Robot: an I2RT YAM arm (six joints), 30 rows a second.
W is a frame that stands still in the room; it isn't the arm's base.
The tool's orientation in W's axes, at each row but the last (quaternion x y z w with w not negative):
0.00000 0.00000 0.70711 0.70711
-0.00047 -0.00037 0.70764 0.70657
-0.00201 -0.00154 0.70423 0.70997
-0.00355 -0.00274 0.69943 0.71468
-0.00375 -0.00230 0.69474 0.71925
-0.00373 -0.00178 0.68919 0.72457
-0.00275 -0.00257 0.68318 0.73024
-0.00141 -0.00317 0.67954 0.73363
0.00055 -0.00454 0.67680 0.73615
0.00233 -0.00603 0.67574 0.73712
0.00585 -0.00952 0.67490 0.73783
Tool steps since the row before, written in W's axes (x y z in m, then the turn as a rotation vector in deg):
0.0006 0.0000 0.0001 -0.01 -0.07 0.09
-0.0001 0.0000 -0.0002 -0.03 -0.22 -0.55
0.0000 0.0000 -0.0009 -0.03 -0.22 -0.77
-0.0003 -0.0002 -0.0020 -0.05 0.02 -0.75
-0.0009 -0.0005 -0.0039 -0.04 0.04 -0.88
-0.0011 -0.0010 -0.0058 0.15 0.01 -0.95
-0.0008 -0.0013 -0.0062 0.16 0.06 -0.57
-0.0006 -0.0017 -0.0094 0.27 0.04 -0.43
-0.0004 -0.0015 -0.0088 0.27 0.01 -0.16
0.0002 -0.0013 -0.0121 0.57 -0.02 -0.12
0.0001 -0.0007 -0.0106 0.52 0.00 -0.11
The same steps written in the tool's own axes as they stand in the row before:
0.0000 -0.0006 0.0001 -0.07 0.01 0.09
0.0000 0.0001 -0.0002 -0.22 0.03 -0.55
0.0000 0.0000 -0.0009 -0.22 0.03 -0.77
-0.0002 0.0003 -0.0020 0.02 0.06 -0.75
-0.0005 0.0009 -0.0039 0.04 0.05 -0.88
-0.0010 0.0011 -0.0058 0.02 -0.14 -0.95
-0.0014 0.0008 -0.0062 0.07 -0.15 -0.57
-0.0018 0.0005 -0.0094 0.06 -0.26 -0.43
-0.0016 0.0003 -0.0088 0.03 -0.27 -0.16
-0.0014 -0.0003 -0.0121 0.03 -0.57 -0.12
-0.0009 -0.0001 -0.0106 0.04 -0.52 -0.11

